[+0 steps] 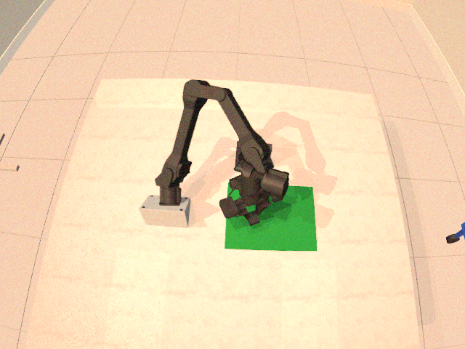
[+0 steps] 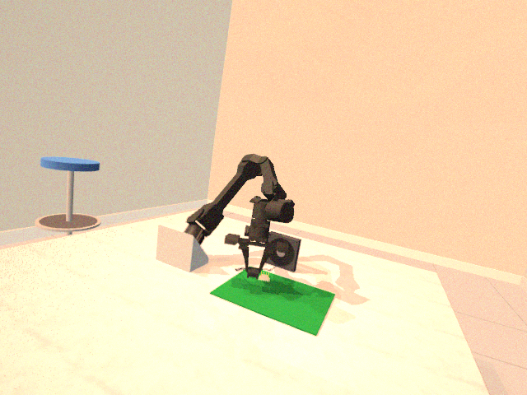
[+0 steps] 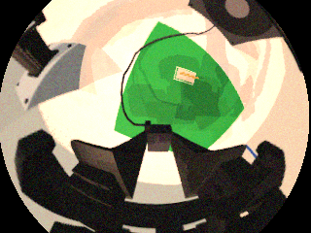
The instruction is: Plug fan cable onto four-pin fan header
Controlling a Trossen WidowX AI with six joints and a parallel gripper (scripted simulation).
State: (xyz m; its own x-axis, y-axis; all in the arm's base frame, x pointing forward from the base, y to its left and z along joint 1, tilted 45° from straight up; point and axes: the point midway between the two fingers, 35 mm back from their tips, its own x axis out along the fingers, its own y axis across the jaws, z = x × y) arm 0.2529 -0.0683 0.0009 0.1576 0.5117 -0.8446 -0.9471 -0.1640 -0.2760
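The pale four-pin header lies 10 mm ahead of my gripper tip, 90 mm to the left of it and 60 mm below it. Round my gripper tip: green board 70 mm ahead, 20 mm to the left, 70 mm below; then dark plug 10 mm to the right; then dark square fan 20 mm ahead, 230 mm to the left.
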